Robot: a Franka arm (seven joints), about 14 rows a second.
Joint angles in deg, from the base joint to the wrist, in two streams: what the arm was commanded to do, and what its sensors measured. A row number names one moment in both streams.
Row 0, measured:
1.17, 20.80, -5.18, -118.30, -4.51, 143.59, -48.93
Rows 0 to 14, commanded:
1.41, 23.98, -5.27, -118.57, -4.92, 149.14, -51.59
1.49, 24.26, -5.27, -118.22, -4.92, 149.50, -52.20
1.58, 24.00, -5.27, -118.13, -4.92, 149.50, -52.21
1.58, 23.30, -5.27, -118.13, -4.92, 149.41, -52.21
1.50, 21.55, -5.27, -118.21, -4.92, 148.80, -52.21
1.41, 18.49, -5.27, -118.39, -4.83, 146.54, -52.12
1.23, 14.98, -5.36, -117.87, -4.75, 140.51, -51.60
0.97, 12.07, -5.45, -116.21, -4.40, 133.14, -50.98
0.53, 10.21, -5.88, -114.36, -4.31, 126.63, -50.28
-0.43, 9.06, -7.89, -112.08, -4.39, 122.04, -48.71
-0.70, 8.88, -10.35, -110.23, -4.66, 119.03, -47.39
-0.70, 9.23, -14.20, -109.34, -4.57, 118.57, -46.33
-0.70, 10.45, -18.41, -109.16, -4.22, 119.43, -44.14
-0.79, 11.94, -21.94, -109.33, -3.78, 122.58, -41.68
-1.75, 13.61, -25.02, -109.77, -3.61, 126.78, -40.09
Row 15, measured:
-0.86, 8.98, -20.21, -110.44, -4.42, 121.56, -44.08
